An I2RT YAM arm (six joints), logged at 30 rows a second.
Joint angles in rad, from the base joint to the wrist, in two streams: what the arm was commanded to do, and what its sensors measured. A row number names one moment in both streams.
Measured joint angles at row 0:
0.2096, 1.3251, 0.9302, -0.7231, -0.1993, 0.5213
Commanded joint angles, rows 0 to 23:
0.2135, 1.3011, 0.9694, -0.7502, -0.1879, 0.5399
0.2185, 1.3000, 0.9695, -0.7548, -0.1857, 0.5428
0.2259, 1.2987, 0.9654, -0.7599, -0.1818, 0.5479
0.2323, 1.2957, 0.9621, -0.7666, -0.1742, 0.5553
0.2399, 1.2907, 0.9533, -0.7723, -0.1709, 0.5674
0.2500, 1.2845, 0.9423, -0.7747, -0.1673, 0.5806
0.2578, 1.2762, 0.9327, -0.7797, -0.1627, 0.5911
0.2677, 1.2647, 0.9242, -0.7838, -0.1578, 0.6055
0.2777, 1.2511, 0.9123, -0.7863, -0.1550, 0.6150
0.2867, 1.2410, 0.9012, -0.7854, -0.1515, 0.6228
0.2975, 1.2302, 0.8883, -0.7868, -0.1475, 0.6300
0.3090, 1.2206, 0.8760, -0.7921, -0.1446, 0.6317
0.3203, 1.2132, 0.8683, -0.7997, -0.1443, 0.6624
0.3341, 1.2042, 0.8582, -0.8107, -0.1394, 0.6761
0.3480, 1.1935, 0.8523, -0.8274, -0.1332, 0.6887
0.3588, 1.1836, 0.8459, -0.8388, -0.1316, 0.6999
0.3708, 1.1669, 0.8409, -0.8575, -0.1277, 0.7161
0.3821, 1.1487, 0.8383, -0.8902, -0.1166, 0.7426
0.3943, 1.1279, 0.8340, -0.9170, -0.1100, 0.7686
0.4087, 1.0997, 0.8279, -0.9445, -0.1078, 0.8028
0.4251, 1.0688, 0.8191, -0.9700, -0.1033, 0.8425
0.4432, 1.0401, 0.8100, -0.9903, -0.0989, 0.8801
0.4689, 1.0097, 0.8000, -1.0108, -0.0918, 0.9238
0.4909, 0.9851, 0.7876, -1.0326, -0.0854, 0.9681
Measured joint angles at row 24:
0.4541, 1.0420, 0.8104, -0.9192, -0.1219, 0.8257
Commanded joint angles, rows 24 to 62:
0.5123, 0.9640, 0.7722, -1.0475, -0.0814, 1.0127
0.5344, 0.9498, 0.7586, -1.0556, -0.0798, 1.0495
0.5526, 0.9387, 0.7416, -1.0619, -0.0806, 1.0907
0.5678, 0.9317, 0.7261, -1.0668, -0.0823, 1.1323
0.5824, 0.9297, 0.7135, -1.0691, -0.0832, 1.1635
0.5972, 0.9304, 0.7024, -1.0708, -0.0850, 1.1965
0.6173, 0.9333, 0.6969, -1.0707, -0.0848, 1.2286
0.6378, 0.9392, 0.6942, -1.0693, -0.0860, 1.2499
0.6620, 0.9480, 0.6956, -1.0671, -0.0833, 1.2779
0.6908, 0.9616, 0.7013, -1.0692, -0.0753, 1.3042
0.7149, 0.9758, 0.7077, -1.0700, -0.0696, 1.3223
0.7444, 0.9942, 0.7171, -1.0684, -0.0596, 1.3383
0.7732, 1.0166, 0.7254, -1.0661, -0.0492, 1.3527
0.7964, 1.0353, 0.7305, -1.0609, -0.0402, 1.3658
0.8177, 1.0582, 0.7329, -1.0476, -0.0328, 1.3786
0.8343, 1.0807, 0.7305, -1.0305, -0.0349, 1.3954
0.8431, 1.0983, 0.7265, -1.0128, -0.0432, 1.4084
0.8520, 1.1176, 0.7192, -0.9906, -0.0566, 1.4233
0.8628, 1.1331, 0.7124, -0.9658, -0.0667, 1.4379
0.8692, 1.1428, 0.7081, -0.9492, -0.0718, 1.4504
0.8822, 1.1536, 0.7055, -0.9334, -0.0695, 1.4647
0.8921, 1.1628, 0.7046, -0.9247, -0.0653, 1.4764
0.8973, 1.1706, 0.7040, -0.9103, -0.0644, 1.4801
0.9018, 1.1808, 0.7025, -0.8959, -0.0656, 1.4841
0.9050, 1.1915, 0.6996, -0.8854, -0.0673, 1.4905
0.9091, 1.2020, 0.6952, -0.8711, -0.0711, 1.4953
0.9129, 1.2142, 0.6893, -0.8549, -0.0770, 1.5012
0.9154, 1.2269, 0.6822, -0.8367, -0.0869, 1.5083
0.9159, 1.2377, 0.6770, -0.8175, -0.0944, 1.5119
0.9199, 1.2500, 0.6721, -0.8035, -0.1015, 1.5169
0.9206, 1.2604, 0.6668, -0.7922, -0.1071, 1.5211
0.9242, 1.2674, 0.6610, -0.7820, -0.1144, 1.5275
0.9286, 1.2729, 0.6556, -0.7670, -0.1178, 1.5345
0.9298, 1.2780, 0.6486, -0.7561, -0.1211, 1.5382
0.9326, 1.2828, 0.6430, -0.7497, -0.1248, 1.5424
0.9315, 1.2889, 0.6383, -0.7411, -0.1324, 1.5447
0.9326, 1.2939, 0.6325, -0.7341, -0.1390, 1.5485
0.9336, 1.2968, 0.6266, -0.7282, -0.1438, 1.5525
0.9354, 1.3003, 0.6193, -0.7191, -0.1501, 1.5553
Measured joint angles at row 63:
0.9260, 1.2900, 0.6380, -0.7475, -0.1318, 1.5253
